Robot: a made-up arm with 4 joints.
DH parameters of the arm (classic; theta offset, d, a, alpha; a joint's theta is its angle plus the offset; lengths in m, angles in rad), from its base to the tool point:
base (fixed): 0 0.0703 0 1.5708
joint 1: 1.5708 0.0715 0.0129 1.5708
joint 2: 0 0.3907 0.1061 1.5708
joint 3: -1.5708 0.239 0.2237 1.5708
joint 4: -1.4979 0 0.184 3.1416
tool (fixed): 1.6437 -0.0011 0 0
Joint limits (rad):
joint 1: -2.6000..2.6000
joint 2: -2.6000..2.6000
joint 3: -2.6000..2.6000
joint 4: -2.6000..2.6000
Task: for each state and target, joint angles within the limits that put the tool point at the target. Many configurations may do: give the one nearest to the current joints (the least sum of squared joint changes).
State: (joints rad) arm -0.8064 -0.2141 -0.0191 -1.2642
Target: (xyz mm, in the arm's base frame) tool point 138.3 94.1 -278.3
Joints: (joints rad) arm -1.6063 0.1738 0.0419 -1.3567
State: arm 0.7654 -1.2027 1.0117 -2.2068
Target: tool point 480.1 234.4 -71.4
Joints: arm 0.3957 -1.3428 1.5604 -2.6000
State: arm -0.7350 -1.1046 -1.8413 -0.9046
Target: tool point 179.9 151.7 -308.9
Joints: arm -0.8810 -0.7591 -1.9656 -1.6566
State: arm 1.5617 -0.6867 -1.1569 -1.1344
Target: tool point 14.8 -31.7 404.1
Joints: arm 1.6928 -0.8560 -1.0937 -0.5737
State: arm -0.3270 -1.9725 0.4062 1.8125
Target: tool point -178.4 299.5 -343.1
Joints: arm -0.8983 -1.7985 1.0996 1.9277
